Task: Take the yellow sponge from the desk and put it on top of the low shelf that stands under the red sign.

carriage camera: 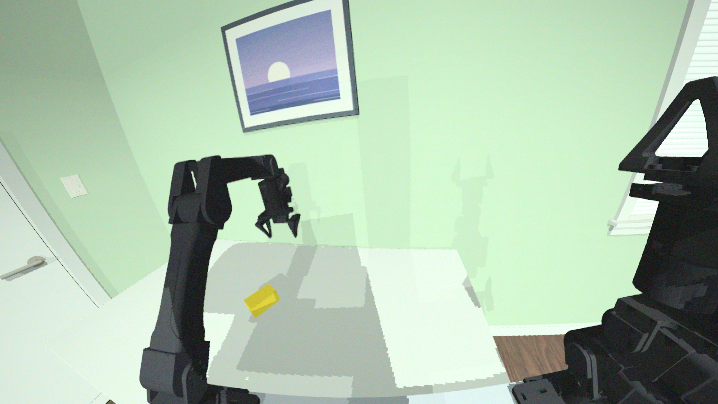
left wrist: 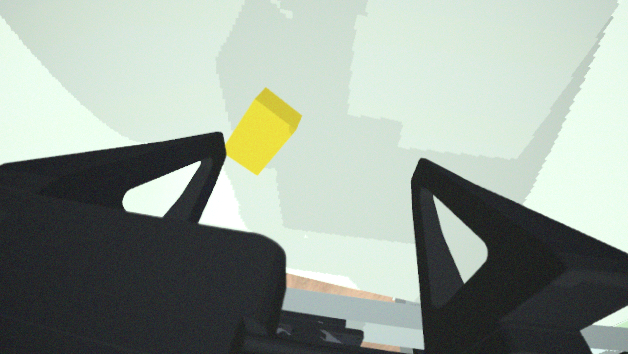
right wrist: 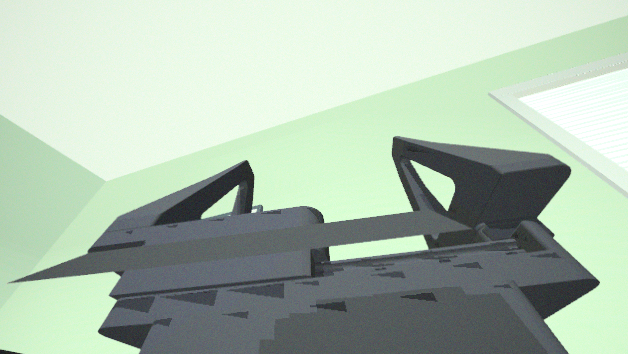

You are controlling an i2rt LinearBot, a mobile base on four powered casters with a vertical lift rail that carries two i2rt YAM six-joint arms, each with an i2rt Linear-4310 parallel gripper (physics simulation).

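Pixels of known places: left gripper, fingertip midpoint: [carriage camera: 283, 237] [left wrist: 318, 155]; right gripper, fingertip midpoint: [right wrist: 319, 157]; left arm's base at its link origin: [left wrist: 309, 329]; right arm's base at its link origin: [carriage camera: 578, 401].
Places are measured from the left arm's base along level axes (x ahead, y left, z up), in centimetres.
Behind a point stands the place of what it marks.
The yellow sponge [carriage camera: 261, 300] @(x 33.0, y 7.6, z -8.9 cm) [left wrist: 263, 132] @(x 36.5, y 8.1, z -8.9 cm) lies on the white desk [carriage camera: 431, 321] @(x 26.6, y -47.6, z -13.4 cm) [left wrist: 450, 65] @(x 45.3, y -13.8, z -13.4 cm), left of the middle in the carriage view. My left gripper [carriage camera: 283, 236] @(x 45.2, y -0.9, z 8.8 cm) [left wrist: 318, 155] @(x 45.2, y -0.9, z 8.8 cm) is open and empty, pointing down high above the desk; in the carriage view it shows above the sponge and a little to its right. In the left wrist view the sponge lies beyond the fingers, nearer the left-hand one. My right gripper [right wrist: 319, 157] @(x 3.7, y -63.3, z 44.0 cm) is open and empty, raised and pointing up, at the right edge of the carriage view. The low shelf and the red sign do not show in these views.
A framed sunset picture [carriage camera: 296, 65] @(x 71.6, y -8.3, z 67.9 cm) hangs on the green wall [carriage camera: 502, 100] @(x 62.2, y -83.7, z 48.2 cm) behind the desk. A white door [carriage camera: 45, 311] @(x 24.7, y 132.4, z -17.3 cm) with a handle is at the left, a window [carriage camera: 702, 50] @(x 50.8, y -154.5, z 64.2 cm) [right wrist: 590, 110] @(x 49.3, y -164.4, z 98.1 cm) at the right. Wooden floor [carriage camera: 532, 351] @(x 44.4, y -123.1, z -85.4 cm) shows right of the desk.
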